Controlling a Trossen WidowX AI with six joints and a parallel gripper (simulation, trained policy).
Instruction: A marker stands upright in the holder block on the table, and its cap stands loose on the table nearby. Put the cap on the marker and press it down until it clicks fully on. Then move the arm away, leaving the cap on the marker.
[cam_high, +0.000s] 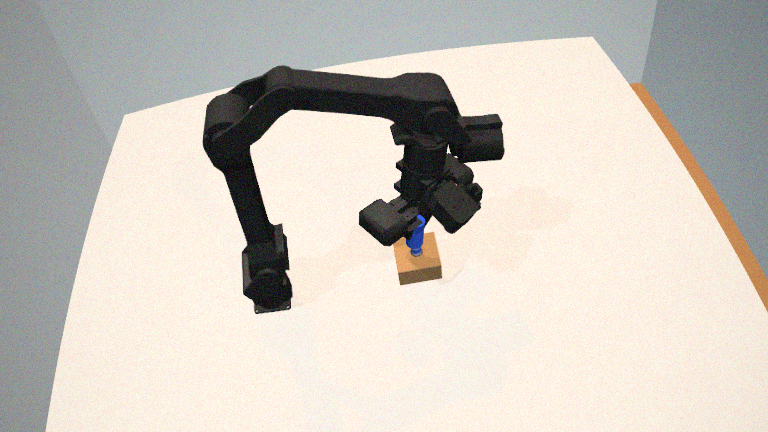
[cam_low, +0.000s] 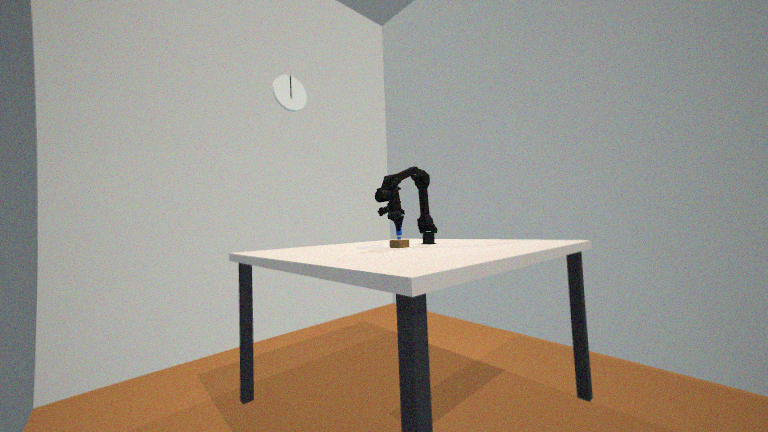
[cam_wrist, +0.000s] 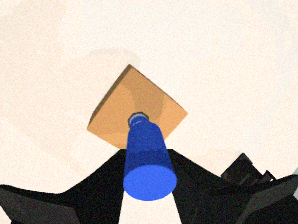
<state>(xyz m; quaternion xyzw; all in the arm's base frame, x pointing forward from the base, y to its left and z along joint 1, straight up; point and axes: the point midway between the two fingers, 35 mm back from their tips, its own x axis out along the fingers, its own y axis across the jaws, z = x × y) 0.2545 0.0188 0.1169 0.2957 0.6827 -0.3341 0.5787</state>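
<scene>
The grey marker is 1 cm below my gripper tip. From my gripper tip the other things lie so: tan holder block 6 cm below; blue cap 1 cm above.
</scene>
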